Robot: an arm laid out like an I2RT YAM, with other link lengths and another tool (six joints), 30 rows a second.
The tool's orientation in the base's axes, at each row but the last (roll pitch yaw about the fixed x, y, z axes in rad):
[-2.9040 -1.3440 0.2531]
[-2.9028 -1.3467 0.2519]
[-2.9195 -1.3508 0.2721]
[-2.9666 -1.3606 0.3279]
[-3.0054 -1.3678 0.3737]
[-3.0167 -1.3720 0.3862]
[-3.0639 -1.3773 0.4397]
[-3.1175 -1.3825 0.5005]
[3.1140 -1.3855 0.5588]
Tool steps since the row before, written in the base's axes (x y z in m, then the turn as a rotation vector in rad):
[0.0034 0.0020 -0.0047 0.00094 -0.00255 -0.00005]
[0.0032 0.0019 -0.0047 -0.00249 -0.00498 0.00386]
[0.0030 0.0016 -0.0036 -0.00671 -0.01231 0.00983]
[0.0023 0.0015 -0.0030 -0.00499 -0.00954 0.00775]
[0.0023 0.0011 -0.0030 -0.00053 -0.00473 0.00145]
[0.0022 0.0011 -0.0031 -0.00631 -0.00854 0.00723]
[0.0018 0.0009 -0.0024 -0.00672 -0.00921 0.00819]
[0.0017 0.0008 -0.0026 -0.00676 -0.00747 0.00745]
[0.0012 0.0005 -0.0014 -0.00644 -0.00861 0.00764]
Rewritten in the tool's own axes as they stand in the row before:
[-0.0037 0.0001 0.0049 0.00001 0.00269 -0.00037]
[-0.0038 0.0001 0.0046 0.00295 0.00304 -0.00529]
[-0.0028 0.0002 0.0041 0.00746 0.00723 -0.01361]
[-0.0024 -0.0001 0.0033 0.00595 0.00570 -0.01039]
[-0.0024 0.0002 0.0031 0.00097 0.00384 -0.00302]
[-0.0026 0.0002 0.0030 0.00530 0.00421 -0.01092]
[-0.0020 0.0001 0.0024 0.00611 0.00457 -0.01178]
[-0.0022 0.0002 0.0023 0.00554 0.00305 -0.01082]
[-0.0011 0.0002 0.0015 0.00566 0.00420 -0.01115]

